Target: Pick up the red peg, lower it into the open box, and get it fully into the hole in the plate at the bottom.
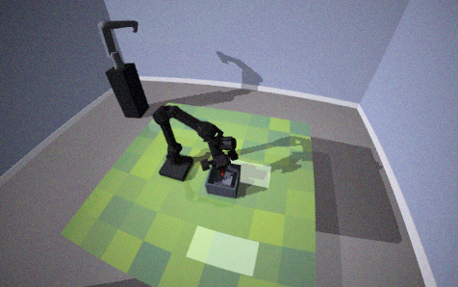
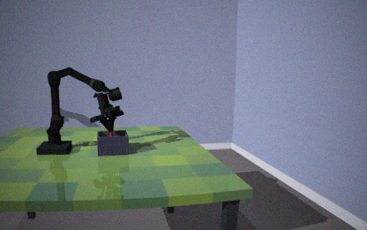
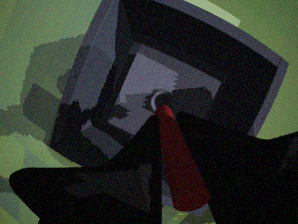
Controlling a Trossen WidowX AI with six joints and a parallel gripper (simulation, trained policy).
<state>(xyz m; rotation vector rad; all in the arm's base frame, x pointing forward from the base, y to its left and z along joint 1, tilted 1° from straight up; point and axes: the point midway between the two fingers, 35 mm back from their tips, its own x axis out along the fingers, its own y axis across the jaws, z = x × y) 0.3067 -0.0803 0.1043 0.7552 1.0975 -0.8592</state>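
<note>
Right now my gripper tip is 1 cm to the right of the red peg, 1 cm below it and 1 cm past it. From my gripper tip the other things lie so: grey box (8 cm below, 1 cm to the right).
</note>
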